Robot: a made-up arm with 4 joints.
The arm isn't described. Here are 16 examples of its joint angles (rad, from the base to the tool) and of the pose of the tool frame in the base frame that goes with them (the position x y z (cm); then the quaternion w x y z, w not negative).
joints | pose
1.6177 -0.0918 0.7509 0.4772 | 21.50 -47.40 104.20 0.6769 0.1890 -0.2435 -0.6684
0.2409 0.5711 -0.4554 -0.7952 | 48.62 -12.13 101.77 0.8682 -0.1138 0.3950 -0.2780
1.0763 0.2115 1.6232 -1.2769 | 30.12 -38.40 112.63 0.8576 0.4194 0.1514 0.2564
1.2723 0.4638 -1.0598 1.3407 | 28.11 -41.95 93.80 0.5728 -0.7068 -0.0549 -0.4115
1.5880 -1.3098 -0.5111 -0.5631 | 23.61 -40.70 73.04 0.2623 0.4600 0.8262 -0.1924
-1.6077 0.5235 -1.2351 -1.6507 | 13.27 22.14 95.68 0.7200 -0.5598 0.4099 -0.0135
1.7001 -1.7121 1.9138 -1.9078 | 9.84 -51.66 72.36 0.2367 0.8986 -0.1745 0.3256
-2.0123 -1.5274 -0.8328 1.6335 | 1.21 1.42 76.45 0.1442 -0.2828 -0.0442 0.9473
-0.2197 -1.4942 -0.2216 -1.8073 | 35.97 1.42 71.08 0.3277 0.1784 -0.9270 0.0380
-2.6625 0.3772 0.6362 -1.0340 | -15.95 -8.73 109.16 0.0873 0.4050 -0.2018 -0.8875
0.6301 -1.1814 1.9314 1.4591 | 46.69 -37.99 88.19 0.3705 0.3957 -0.1915 -0.8182
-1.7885 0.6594 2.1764 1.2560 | 15.37 2.11 108.60 0.1520 0.8714 0.3955 0.2474
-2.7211 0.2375 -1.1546 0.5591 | -17.52 -4.08 91.64 0.2793 -0.0868 -0.5657 0.7710
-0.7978 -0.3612 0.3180 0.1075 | 33.51 20.78 95.77 0.8526 -0.0300 0.3333 0.4013
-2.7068 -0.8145 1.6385 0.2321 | -22.68 4.36 94.39 0.2464 -0.0814 0.7060 0.6590
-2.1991 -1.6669 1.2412 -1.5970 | -12.24 12.44 71.61 0.2535 0.4624 -0.8496 -0.0129
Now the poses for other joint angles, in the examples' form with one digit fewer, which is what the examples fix.
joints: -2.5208 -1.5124 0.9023 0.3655
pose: -19.8 2.6 77.4 0.402 -0.479 0.492 0.606
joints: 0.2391 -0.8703 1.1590 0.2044
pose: 56.6 -18.9 91.8 0.774 0.528 0.308 -0.164
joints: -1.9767 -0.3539 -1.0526 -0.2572
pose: -3.8 16.3 82.9 0.472 -0.722 -0.132 0.489
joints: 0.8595 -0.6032 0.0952 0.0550
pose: 47.8 -34.9 88.9 0.811 0.196 0.434 -0.340
